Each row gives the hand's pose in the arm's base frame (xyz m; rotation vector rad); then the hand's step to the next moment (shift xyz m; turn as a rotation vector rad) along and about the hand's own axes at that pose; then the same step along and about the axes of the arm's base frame.
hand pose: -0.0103 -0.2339 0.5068 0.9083 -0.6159 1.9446
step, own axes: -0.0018 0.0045 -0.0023 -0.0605 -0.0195 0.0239
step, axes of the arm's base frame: -0.0041 -0.0015 -0.0031 0.0464 -0.0379 -0.0319
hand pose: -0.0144 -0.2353 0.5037 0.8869 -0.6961 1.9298
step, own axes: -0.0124 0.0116 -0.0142 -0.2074 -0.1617 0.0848
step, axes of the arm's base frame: -0.0101 -0.0007 -0.0197 0.2435 -0.0886 -0.0960
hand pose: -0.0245 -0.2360 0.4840 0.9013 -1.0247 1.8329
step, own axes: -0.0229 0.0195 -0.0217 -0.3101 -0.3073 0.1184
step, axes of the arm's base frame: -0.0124 0.0059 -0.0344 0.4214 -0.1039 -0.1276
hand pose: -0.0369 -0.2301 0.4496 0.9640 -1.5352 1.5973
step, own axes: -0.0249 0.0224 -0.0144 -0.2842 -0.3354 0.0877
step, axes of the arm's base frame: -0.0086 0.0136 -0.0327 0.4328 -0.0721 -0.0920
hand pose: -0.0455 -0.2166 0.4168 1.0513 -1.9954 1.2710
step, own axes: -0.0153 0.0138 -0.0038 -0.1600 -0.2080 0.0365
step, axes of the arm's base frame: -0.0031 0.0118 -0.0170 0.2602 -0.0336 -0.0372
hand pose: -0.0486 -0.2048 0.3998 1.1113 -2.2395 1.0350
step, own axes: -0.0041 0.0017 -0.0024 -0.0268 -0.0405 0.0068
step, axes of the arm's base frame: 0.0011 0.0045 -0.0019 0.0481 -0.0084 -0.0042
